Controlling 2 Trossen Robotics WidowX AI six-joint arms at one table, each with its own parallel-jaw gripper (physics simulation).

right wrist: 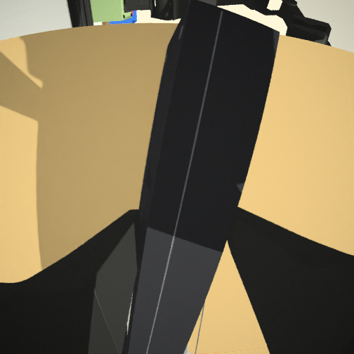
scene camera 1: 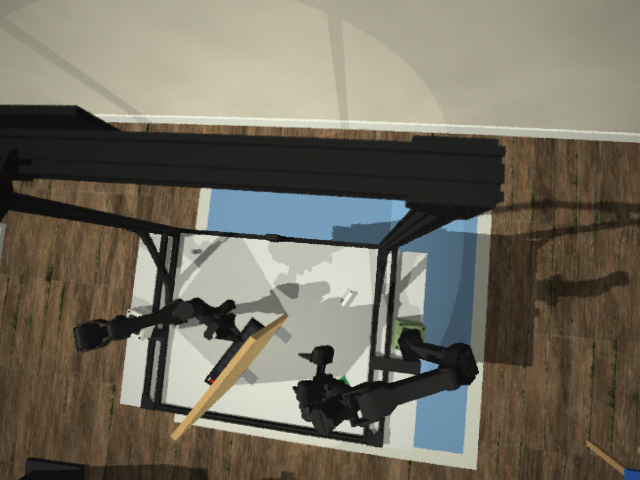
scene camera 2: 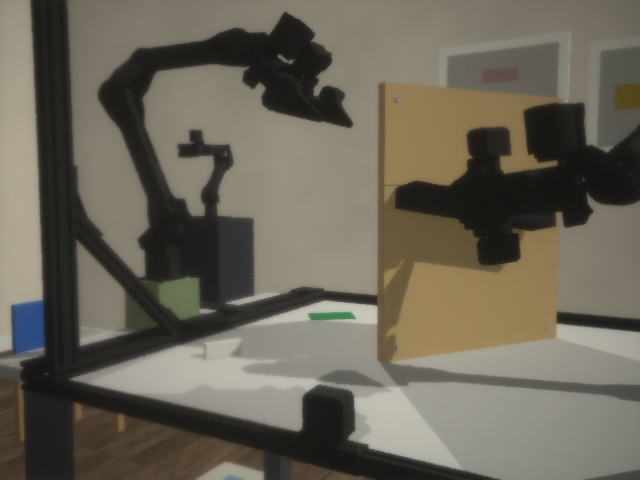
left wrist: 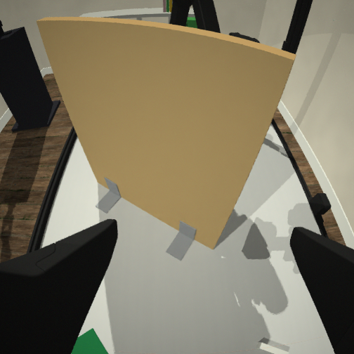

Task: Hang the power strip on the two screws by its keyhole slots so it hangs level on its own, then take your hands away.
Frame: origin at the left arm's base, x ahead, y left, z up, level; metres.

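Seen in the pictures: left gripper, fingertip midpoint: (scene camera 1: 296,370) (scene camera 2: 337,123); right gripper, fingertip midpoint: (scene camera 1: 241,340) (scene camera 2: 452,200); left arm's base at its link origin: (scene camera 1: 410,338) (scene camera 2: 162,278).
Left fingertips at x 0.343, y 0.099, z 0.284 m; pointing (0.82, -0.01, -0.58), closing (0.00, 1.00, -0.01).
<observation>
Offsets run from my left fingertips to a thing's top centre. "spot": to the spot under its first point.
The dark power strip (scene camera 1: 227,360) (right wrist: 200,125) lies along the front face of the upright wooden board @(0.214 m ahead, 0.086 m left, 0.042 m up) (scene camera 1: 235,374) (scene camera 2: 465,304) (left wrist: 170,115), with a red spot at its lower end in scene camera 1. My right gripper (scene camera 1: 238,338) (right wrist: 181,216) is shut on the strip, one finger on each side. Its arm hides much of the strip in scene camera 2. The two hanging screws and keyhole slots cannot be made out; whether they are engaged cannot be told. My left gripper (scene camera 1: 299,373) (scene camera 2: 333,119) (left wrist: 206,233) is open and empty, apart from the board, facing its back.
Two grey brackets @(spot: 0.127 m ahead, 0.006 m left, 0.375 m down) (scene camera 1: 283,334) (left wrist: 109,201) stand at the board's back foot. Small screws show at the board's corners. A green flat piece @(0.127 m back, 0.168 m left, 0.376 m down) (scene camera 1: 343,381) (scene camera 2: 331,315) (left wrist: 91,342) and a small white piece @(0.096 m back, 0.184 m right, 0.356 m down) (scene camera 1: 348,297) (scene camera 2: 222,348) (left wrist: 274,346) lie on the table. Dark rails edge the table.
</observation>
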